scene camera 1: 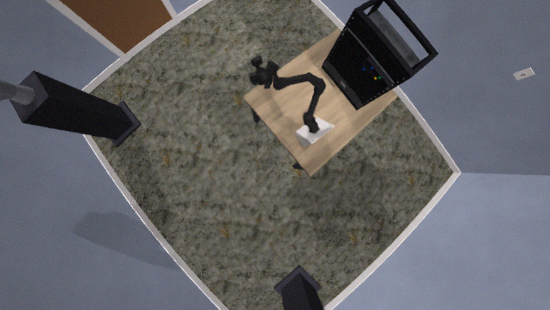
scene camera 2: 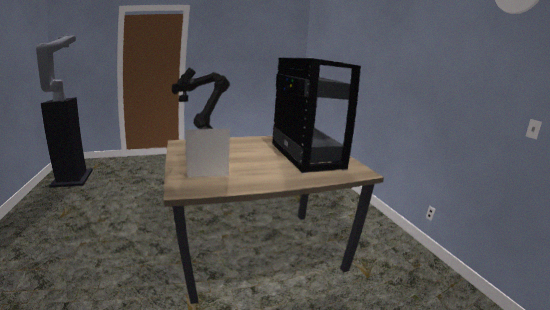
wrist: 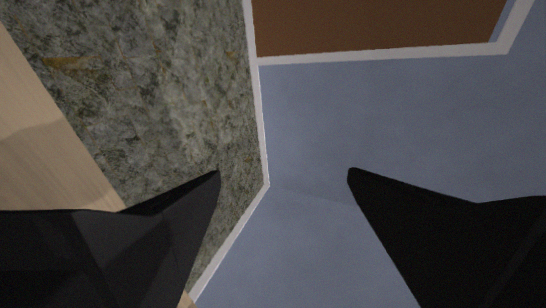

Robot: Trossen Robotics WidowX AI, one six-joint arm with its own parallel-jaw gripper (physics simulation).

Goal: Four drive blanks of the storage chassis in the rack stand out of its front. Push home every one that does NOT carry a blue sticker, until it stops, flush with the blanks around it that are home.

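Seen in the pictures: gripper, fingertip midpoint: (scene camera 1: 254,65) (scene camera 2: 185,92) (wrist: 284,175); arm's base at its link origin: (scene camera 1: 314,130) (scene camera 2: 204,139).
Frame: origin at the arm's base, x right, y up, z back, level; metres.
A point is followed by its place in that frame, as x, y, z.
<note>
The black rack (scene camera 1: 434,52) {0.127, 0.429, -0.752} (scene camera 2: 354,115) {0.151, 0.151, -0.765} stands on the table's far side. Its storage chassis (scene camera 1: 369,74) {-0.035, 0.257, -0.440} (scene camera 2: 296,88) {0.082, 0.268, -0.432} is in the upper part of the front, with small blue, green and yellow stickers on dark blanks. Which blanks stand out, and by how much, is too small and dark to tell. My gripper (scene camera 1: 253,80) (scene camera 2: 175,89) {-0.579, 0.176, 0.064} (wrist: 284,175) {-0.579, 0.176, 0.064} is open and empty, raised in the air on the side away from the rack, well apart from the chassis. The rack does not show in the wrist view.
The wooden table (scene camera 1: 290,100) {-0.316, -0.169, -0.085} (scene camera 2: 250,185) {0.200, -0.169, -0.183} carries the rack and a white box-shaped block (scene camera 1: 322,130) {0.040, 0.041, -0.029} (scene camera 2: 208,152) {0.067, -0.044, -0.009} at my arm's base. A wider dark unit (scene camera 2: 288,144) {-0.072, -0.073, -0.490} sits low in the rack. A dark pedestal (scene camera 1: 75,110) (scene camera 2: 64,140) stands apart on the floor.
</note>
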